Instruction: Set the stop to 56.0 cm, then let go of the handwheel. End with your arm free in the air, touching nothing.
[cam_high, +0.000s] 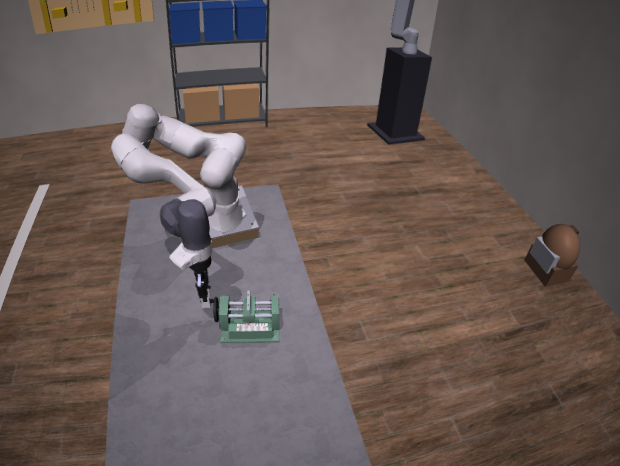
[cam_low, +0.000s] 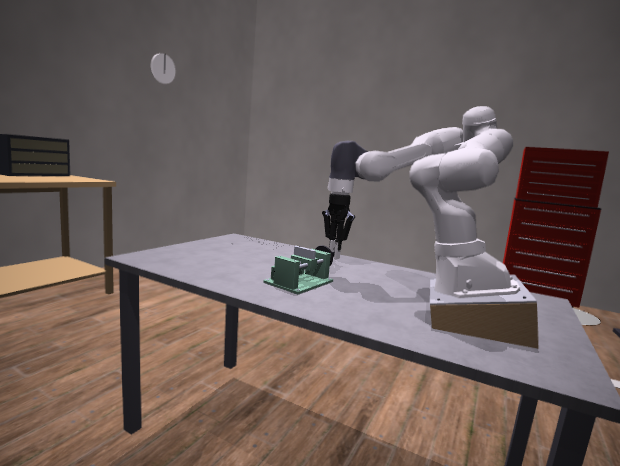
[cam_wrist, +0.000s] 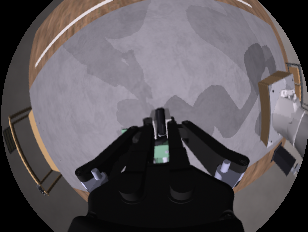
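My hand is 8 cm short of the stop carriage, 13 cm to the right of it and 1 cm above it. The rest, counted from my hand: black handwheel 1 cm ahead, 2 cm to the left, 2 cm below.
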